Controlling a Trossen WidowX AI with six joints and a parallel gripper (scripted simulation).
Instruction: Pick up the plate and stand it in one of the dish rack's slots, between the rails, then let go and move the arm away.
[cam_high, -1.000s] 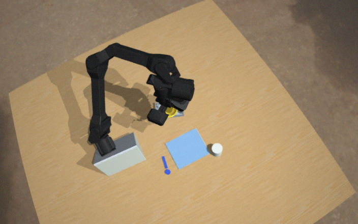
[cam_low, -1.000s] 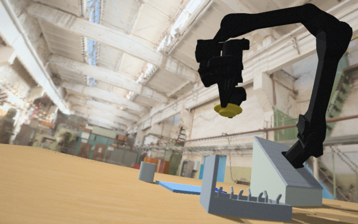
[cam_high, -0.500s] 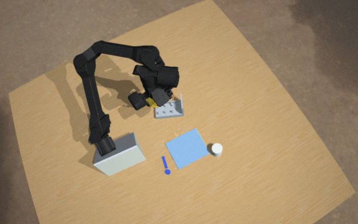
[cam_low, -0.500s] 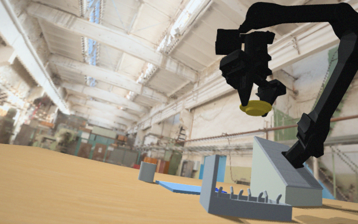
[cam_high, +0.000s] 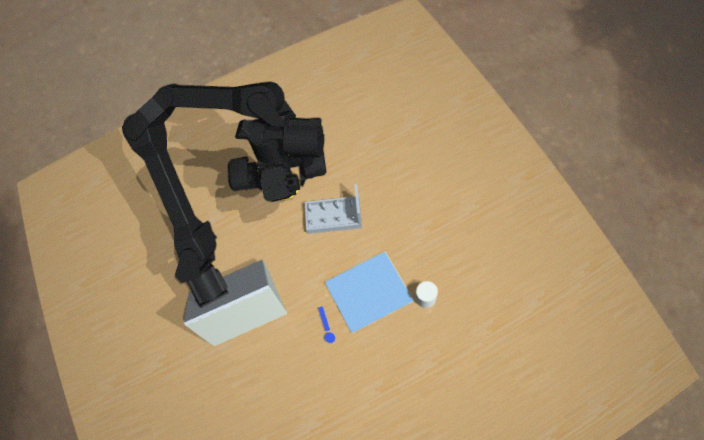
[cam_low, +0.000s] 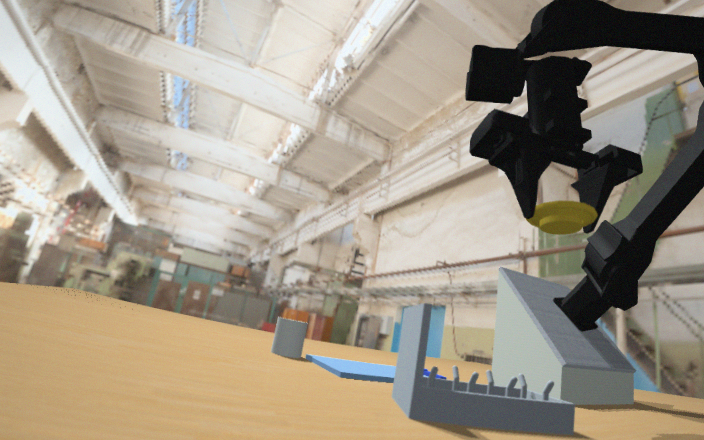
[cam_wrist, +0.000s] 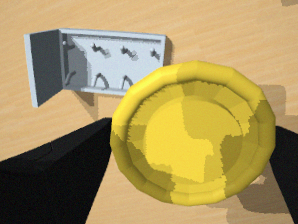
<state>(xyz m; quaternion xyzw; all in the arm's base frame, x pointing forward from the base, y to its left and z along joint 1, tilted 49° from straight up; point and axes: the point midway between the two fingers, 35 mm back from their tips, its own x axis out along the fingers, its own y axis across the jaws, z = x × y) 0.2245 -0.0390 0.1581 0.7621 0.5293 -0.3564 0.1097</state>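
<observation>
Now: the grey dish rack 8 cm ahead of my gripper tip, 3 cm to the right of it and 16 cm below it. The rest, counted from my gripper tip: yellow plate: 1 cm above; white cup: 13 cm ahead, 31 cm to the right, 16 cm below.
</observation>
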